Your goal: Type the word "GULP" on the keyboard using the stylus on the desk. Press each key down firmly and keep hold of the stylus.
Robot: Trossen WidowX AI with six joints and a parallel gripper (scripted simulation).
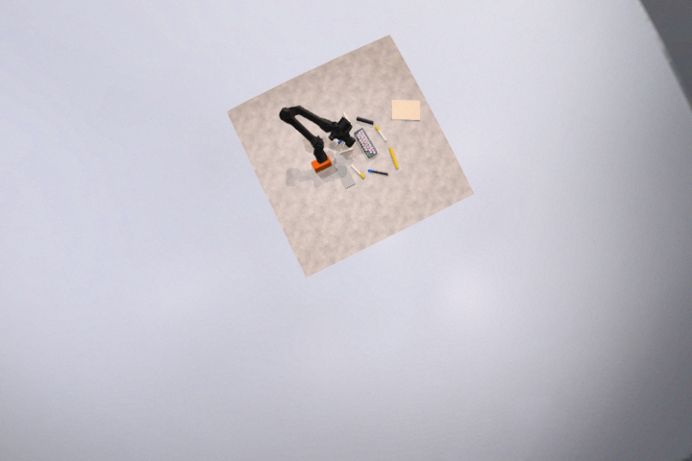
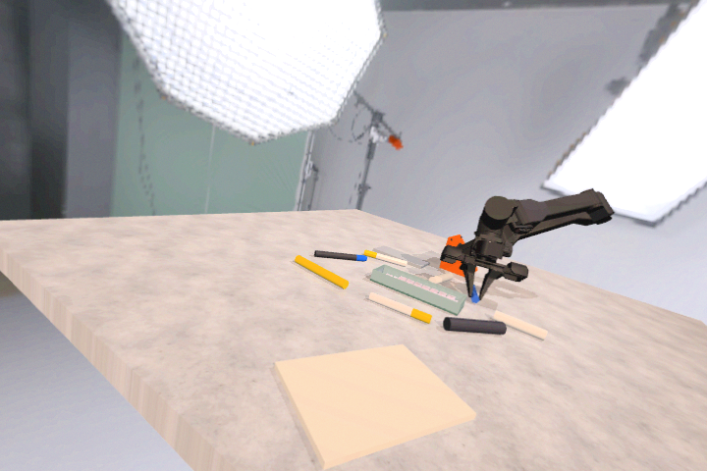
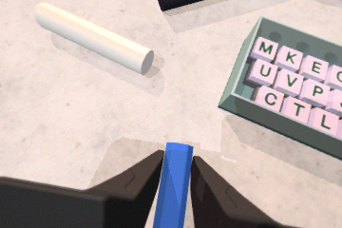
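My gripper tip is 70 mm past the blue stylus and 20 mm to the left of it. From my gripper tip the other things lie so: yellow stick 300 mm to the right, 190 mm ahead; black cylinder 160 mm ahead, 20 mm to the left; grey flat block 230 mm to the right, 160 mm behind, 10 mm below.
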